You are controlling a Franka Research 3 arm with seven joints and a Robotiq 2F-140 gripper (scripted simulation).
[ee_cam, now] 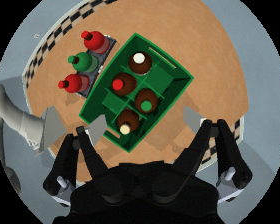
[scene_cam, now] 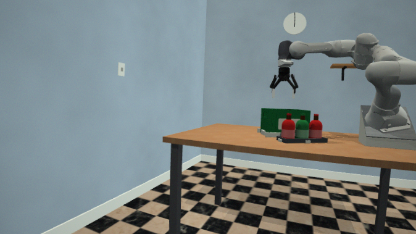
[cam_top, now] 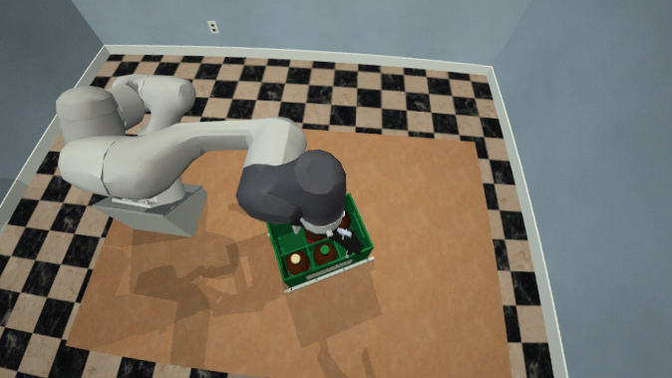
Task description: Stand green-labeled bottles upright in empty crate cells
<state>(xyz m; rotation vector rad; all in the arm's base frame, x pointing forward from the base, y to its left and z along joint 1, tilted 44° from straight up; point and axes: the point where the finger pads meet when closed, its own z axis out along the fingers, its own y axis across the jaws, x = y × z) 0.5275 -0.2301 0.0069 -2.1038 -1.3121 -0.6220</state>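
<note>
Now: the green-labeled bottle 120 mm behind my hand, 240 mm to the left of it and 170 mm below it. Also, from my hand: green crate (10 mm behind, 40 mm to the left, 180 mm below); dark tray (120 mm behind, 240 mm to the left, 250 mm below).
</note>
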